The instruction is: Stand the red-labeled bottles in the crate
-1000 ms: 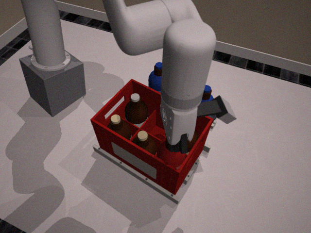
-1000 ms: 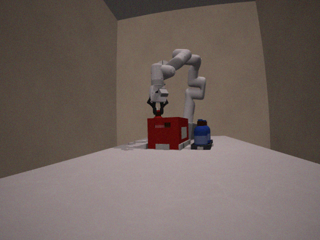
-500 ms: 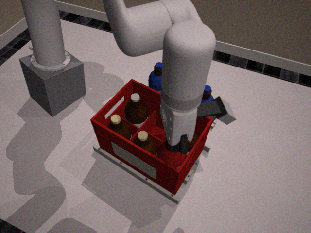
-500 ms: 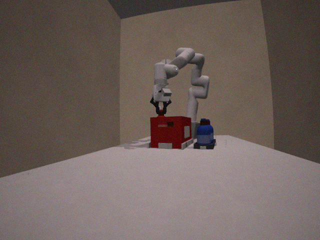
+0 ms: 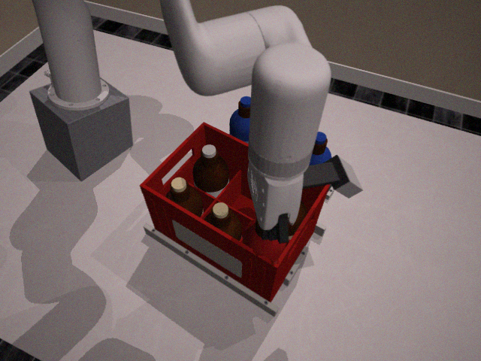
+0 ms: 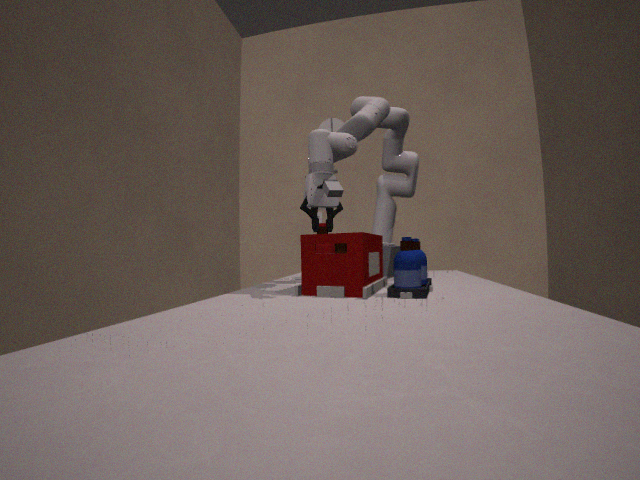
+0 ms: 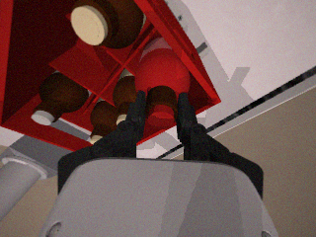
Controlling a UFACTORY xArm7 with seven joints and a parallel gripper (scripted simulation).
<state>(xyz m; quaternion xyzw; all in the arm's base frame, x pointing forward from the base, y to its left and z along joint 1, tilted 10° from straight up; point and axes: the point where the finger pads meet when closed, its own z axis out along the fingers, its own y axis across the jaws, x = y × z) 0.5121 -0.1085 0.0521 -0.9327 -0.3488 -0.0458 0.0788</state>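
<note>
My gripper is now 7 cm above the red-labeled bottle. From my hand the other things lie so: red crate: 12 cm below, 9 cm behind, 5 cm to the left; dark tray: 25 cm to the left, 19 cm below, 10 cm behind.
</note>
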